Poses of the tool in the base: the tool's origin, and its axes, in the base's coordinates. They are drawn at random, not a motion.
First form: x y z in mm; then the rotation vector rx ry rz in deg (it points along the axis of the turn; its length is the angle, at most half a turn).
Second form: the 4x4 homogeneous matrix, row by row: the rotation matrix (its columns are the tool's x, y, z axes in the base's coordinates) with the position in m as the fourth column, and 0 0 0 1 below. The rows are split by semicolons. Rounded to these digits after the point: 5 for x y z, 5 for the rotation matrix.
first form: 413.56, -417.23, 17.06, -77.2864, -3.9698, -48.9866
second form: 0.70407, 0.57223, 0.42052, 0.41356; -0.49705, -0.02581, 0.86734, -0.41723; 0.50717, -0.81968, 0.26626, 0.01706; 0, 0, 0, 1
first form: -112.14, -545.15, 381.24, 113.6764, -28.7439, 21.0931
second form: 0.86684, -0.49695, 0.04045, -0.11214; -0.18765, -0.40034, -0.89695, -0.54515; 0.46193, 0.76992, -0.44028, 0.38124; 0, 0, 0, 1
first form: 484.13, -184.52, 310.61, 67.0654, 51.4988, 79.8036
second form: 0.03738, -0.24692, 0.96831, 0.48413; 0.98405, -0.15957, -0.07868, -0.18452; 0.17395, 0.95581, 0.23702, 0.31061; 0, 0, 0, 1
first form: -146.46, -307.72, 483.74, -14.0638, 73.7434, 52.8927
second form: -0.00780, -0.70257, 0.71157, -0.14646; 0.44875, 0.63345, 0.63037, -0.30772; -0.89362, 0.32424, 0.31034, 0.48374; 0, 0, 0, 1
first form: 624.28, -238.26, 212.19, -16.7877, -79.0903, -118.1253
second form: -0.77540, 0.61159, -0.15717, 0.62428; -0.37830, -0.25062, 0.89111, -0.23826; 0.50561, 0.75043, 0.42570, 0.21219; 0, 0, 0, 1
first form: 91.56, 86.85, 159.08, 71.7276, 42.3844, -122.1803
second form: -0.41246, 0.69600, -0.58776, 0.09156; -0.18250, -0.69524, -0.69522, 0.08685; -0.89251, -0.17948, 0.41378, 0.15908; 0, 0, 0, 1
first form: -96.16, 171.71, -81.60, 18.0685, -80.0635, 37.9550
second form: 0.03275, -0.59795, -0.80087, -0.09616; 0.24148, 0.78229, -0.57420, 0.17171; 0.96985, -0.17459, 0.17002, -0.08160; 0, 0, 0, 1
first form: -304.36, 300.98, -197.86, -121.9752, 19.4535, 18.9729
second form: 0.92562, -0.36344, -0.10555, -0.30436; -0.11460, -0.53496, 0.83707, 0.30098; -0.36069, -0.76271, -0.53682, -0.19786; 0, 0, 0, 1
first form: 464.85, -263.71, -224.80, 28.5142, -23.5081, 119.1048
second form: -0.48732, -0.85280, 0.18775, 0.46485; 0.71751, -0.51360, -0.47052, -0.26371; 0.49769, -0.09458, 0.86218, -0.22480; 0, 0, 0, 1
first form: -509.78, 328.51, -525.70, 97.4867, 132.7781, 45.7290
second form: -0.34122, 0.83826, 0.42532, -0.50978; 0.92238, 0.21145, 0.32327, 0.32851; 0.18105, 0.50261, -0.84534, -0.52570; 0, 0, 0, 1
